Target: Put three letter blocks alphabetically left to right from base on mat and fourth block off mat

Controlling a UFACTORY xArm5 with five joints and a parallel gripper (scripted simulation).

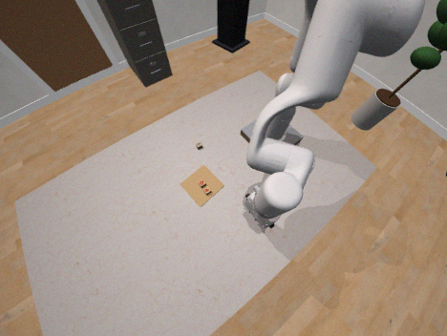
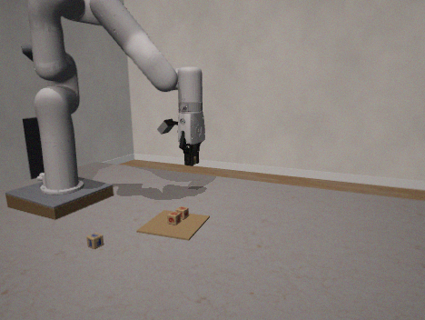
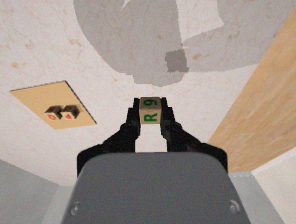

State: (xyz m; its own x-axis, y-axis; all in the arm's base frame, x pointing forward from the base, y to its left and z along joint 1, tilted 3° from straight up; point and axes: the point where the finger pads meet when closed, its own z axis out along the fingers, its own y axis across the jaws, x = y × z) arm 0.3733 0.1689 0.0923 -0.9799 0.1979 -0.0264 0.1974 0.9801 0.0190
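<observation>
My hand is 4 cm short of the tan mat, 25 cm to the left of it and 12 cm above it. Also, from my hand: blue-lettered block: 9 cm behind, 40 cm to the right, 11 cm below.
</observation>
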